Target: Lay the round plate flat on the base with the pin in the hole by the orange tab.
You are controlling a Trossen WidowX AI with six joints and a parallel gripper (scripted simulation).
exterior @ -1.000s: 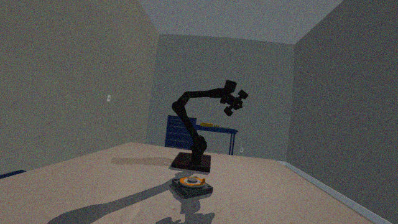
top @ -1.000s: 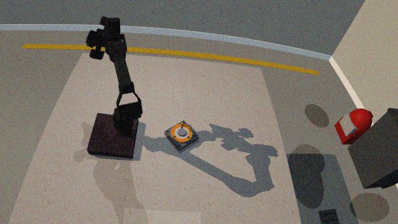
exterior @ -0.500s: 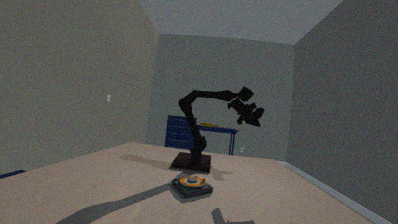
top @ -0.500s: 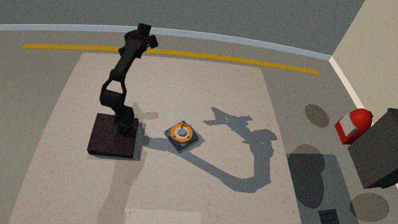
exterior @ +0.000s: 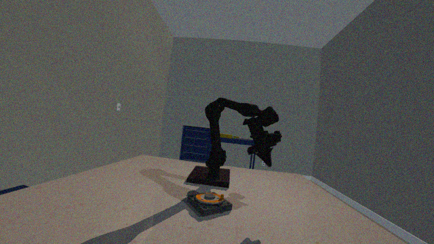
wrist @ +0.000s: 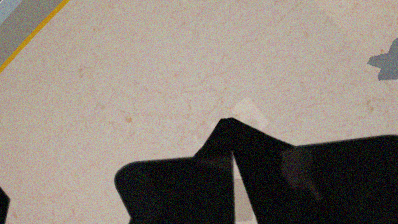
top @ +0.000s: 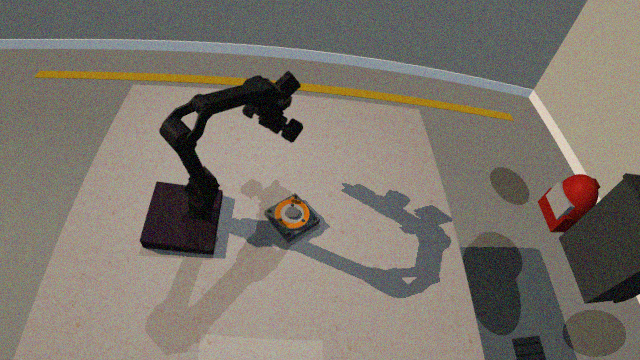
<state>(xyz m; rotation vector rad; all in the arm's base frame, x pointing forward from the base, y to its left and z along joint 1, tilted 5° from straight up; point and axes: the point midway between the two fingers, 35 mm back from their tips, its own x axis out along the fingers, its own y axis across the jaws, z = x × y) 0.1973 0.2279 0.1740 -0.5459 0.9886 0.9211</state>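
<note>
Now: the dark square base 23 cm to the right of my gripper tip, 14 cm below it and 7 cm ahead of it.
</note>
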